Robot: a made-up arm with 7 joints. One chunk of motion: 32 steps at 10 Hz.
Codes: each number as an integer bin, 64 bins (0 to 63) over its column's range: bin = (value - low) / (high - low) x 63, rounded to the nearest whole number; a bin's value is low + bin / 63 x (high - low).
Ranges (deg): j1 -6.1..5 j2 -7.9..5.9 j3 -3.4..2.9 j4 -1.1..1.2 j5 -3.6..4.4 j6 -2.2..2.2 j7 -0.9..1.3
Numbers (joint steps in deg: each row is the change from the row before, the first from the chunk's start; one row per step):
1: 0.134 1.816 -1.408 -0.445 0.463 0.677 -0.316
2: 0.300 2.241 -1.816 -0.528 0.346 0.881 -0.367
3: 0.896 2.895 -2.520 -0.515 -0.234 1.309 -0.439
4: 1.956 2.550 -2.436 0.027 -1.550 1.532 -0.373
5: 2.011 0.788 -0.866 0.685 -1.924 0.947 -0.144
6: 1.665 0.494 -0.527 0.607 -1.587 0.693 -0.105
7: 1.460 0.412 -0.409 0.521 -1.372 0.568 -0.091
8: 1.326 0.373 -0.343 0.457 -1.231 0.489 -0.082
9: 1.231 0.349 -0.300 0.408 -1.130 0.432 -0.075
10: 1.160 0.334 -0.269 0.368 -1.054 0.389 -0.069
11: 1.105 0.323 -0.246 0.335 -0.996 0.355 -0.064
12: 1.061 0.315 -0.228 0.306 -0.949 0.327 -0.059
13: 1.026 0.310 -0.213 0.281 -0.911 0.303 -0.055
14: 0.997 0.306 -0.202 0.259 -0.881 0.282 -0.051
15: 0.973 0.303 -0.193 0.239 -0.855 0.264 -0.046
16: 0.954 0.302 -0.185 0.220 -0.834 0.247 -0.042
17: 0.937 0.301 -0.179 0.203 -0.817 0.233 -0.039
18: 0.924 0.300 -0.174 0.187 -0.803 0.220 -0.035
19: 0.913 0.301 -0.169 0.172 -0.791 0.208 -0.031
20: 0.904 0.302 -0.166 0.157 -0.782 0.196 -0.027
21: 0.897 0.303 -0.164 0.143 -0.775 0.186 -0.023
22: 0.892 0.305 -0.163 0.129 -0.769 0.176 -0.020
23: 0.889 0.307 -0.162 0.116 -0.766 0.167 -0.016
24: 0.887 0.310 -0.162 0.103 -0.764 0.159 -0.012
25: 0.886 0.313 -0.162 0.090 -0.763 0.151 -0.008
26: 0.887 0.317 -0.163 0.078 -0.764 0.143 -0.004
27: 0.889 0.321 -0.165 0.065 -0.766 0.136 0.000
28: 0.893 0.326 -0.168 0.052 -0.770 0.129 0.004
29: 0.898 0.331 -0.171 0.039 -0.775 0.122 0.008
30: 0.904 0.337 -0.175 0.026 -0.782 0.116 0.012
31: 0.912 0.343 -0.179 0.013 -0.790 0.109 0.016
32: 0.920 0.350 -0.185 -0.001 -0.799 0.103 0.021
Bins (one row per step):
1: 35 44 20 18 32 41 17
2: 36 46 16 16 31 44 15
3: 40 49 9 16 27 50 13
4: 46 48 10 31 16 53 15
5: 46 40 25 49 13 45 22
6: 44 38 29 47 16 41 23
7: 43 38 30 44 18 40 23
8: 42 38 31 43 19 39 23
9: 42 38 31 41 19 38 24
10: 41 38 31 40 20 37 24
11: 41 38 32 39 21 37 24
12: 41 38 32 39 21 36 24
13: 40 37 32 38 21 36 24
14: 40 37 32 37 21 36 24
15: 40 37 32 37 22 35 24
16: 40 37 32 36 22 35 25
17: 40 37 32 36 22 35 25
18: 40 37 32 35 22 35 25
19: 40 37 32 35 22 34 25
20: 40 37 32 34 22 34 25
21: 40 37 32 34 22 34 25
22: 40 37 32 34 22 34 25
23: 40 37 32 33 22 34 25
24: 40 37 32 33 22 34 25
25: 40 37 32 33 22 34 26
26: 40 38 32 32 22 34 26
27: 40 38 32 32 22 33 26
28: 40 38 32 32 22 33 26
29: 40 38 32 31 22 33 26
30: 40 38 32 31 22 33 26
31: 40 38 32 30 22 33 26
32: 40 38 32 30 22 33 26

